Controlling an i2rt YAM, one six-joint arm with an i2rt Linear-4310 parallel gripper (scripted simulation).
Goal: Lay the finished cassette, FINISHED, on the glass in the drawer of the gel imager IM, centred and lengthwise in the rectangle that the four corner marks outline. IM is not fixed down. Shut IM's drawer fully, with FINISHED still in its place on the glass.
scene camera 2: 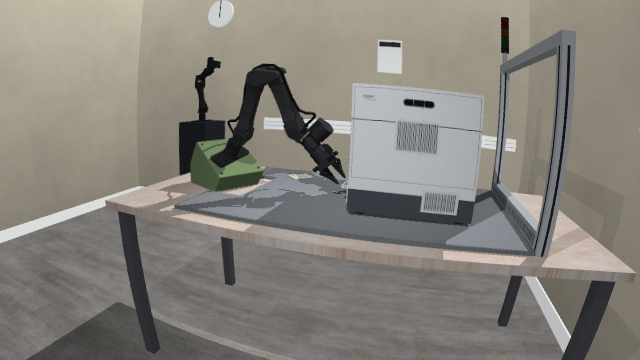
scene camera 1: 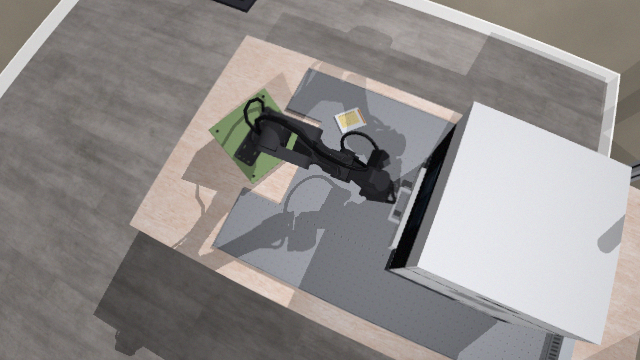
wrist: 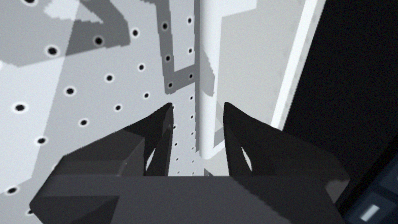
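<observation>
Visible: my gripper (wrist: 198, 111). The gel imager IM (scene camera 1: 511, 214) can also be seen at (scene camera 2: 415, 153) and (wrist: 319, 78).
</observation>
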